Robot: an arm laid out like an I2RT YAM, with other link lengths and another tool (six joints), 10 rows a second.
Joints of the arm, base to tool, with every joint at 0 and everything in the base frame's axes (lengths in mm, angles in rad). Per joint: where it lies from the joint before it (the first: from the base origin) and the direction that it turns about. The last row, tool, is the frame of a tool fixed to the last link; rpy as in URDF.
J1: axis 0 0 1 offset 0 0 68.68
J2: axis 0 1 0 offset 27.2 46.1 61.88
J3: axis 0 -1 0 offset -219.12 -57.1 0
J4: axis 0 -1 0 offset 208.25 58.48 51
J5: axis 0 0 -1 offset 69.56 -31.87 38.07
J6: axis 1 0 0 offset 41.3 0 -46.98
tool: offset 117 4 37 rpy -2.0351 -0.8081 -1.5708
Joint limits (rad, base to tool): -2.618..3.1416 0..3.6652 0..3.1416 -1.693..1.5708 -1.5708..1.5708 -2.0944..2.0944
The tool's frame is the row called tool.
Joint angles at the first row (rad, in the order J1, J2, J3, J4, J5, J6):
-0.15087 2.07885 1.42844 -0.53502 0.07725 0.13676
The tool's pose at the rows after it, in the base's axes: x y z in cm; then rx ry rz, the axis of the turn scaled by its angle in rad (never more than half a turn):
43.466, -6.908, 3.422, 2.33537, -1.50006, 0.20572
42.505, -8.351, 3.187, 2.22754, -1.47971, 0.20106
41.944, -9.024, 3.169, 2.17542, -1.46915, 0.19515
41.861, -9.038, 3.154, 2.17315, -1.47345, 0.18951
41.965, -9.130, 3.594, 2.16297, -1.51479, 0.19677
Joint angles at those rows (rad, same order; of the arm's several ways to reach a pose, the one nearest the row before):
-0.15088 2.08383 1.42846 -0.54151 0.11158 0.13333
-0.15088 2.08801 1.42846 -0.57128 0.21191 0.13485
-0.15088 2.08801 1.42844 -0.59071 0.25997 0.13789
-0.15125 2.08764 1.42885 -0.59531 0.25960 0.14249
-0.15125 2.07807 1.43032 -0.59567 0.25769 0.17147

